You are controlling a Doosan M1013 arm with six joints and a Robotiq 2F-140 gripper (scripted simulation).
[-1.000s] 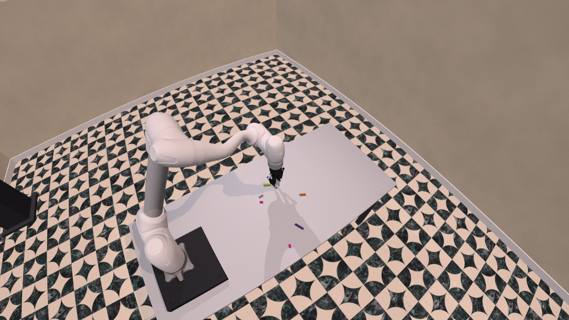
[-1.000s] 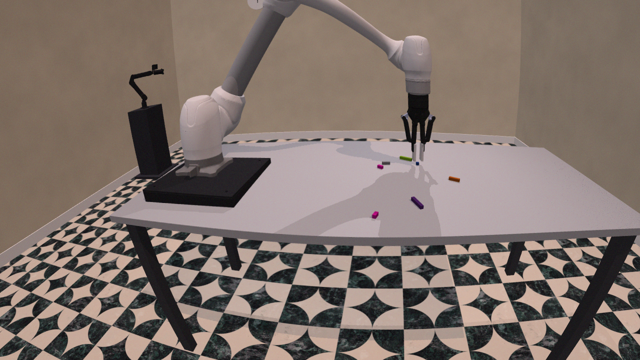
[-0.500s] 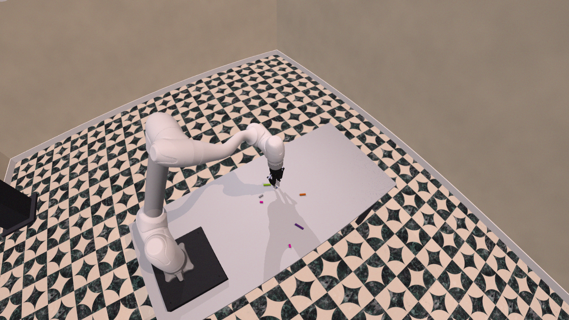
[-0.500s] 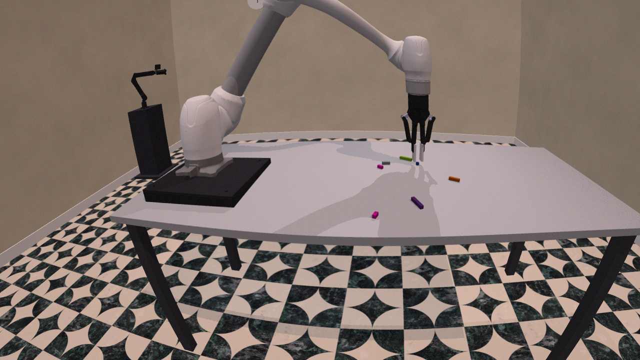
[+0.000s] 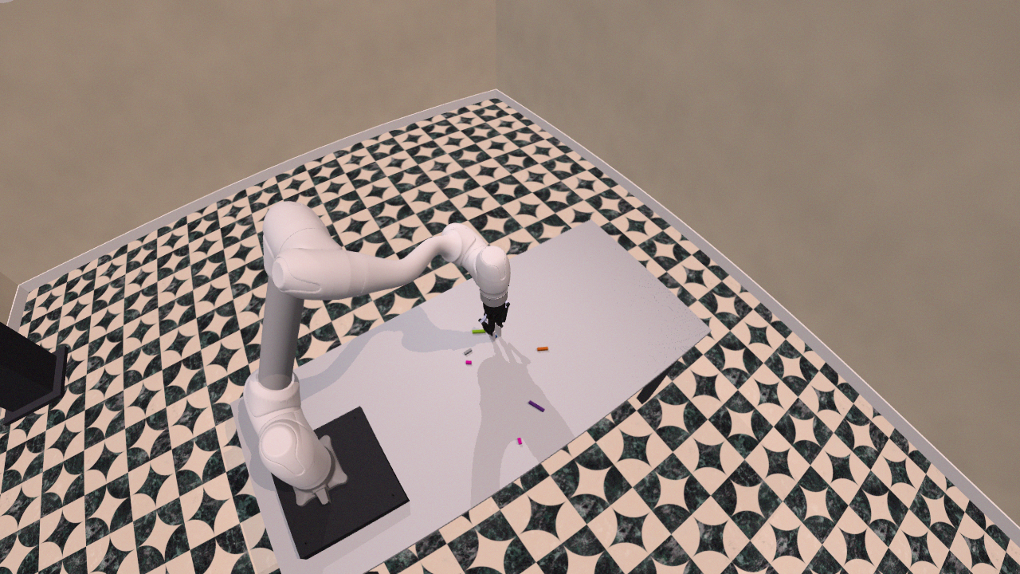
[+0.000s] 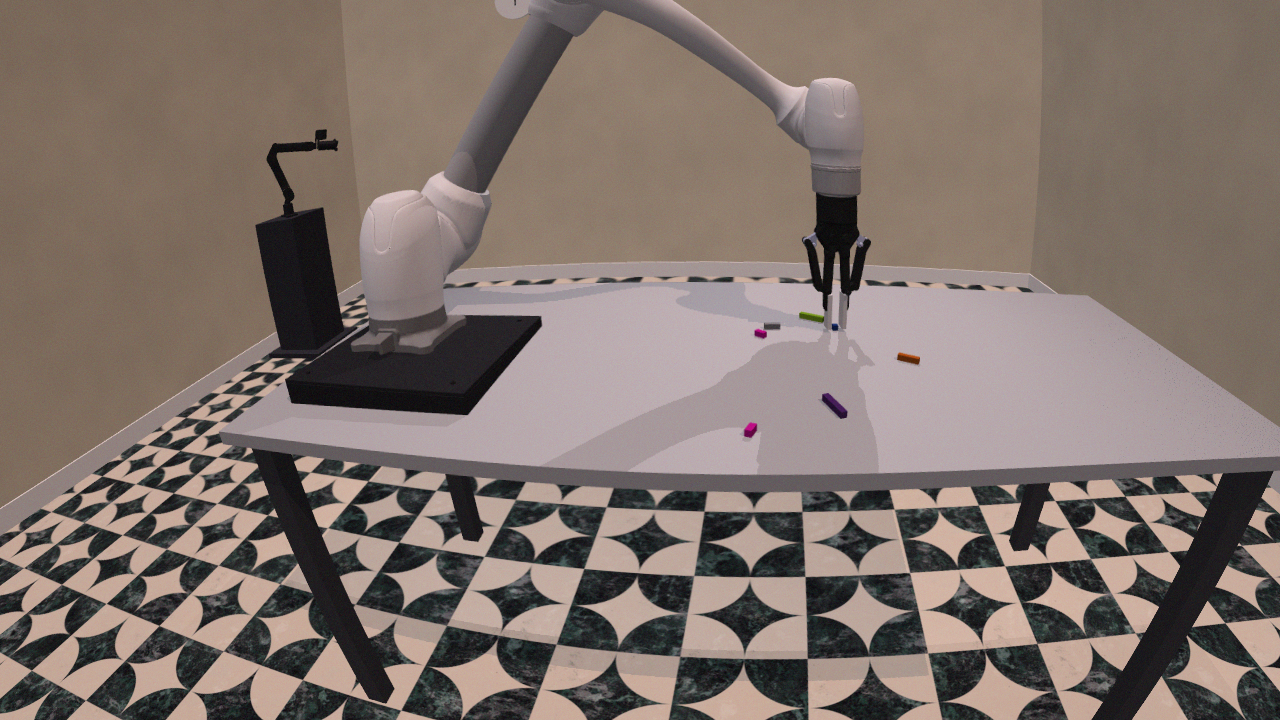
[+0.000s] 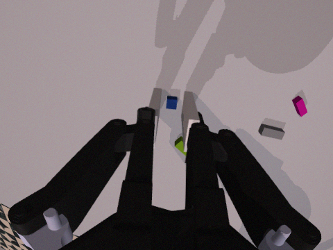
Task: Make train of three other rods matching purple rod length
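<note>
My gripper is now 3 cm above the small blue rod. Also, from my hand: grey rod (12 cm behind, 3 cm below); then lime rod (4 cm behind, 5 cm to the left, 3 cm below); then orange rod (11 cm ahead, 14 cm to the right, 3 cm below).
</note>
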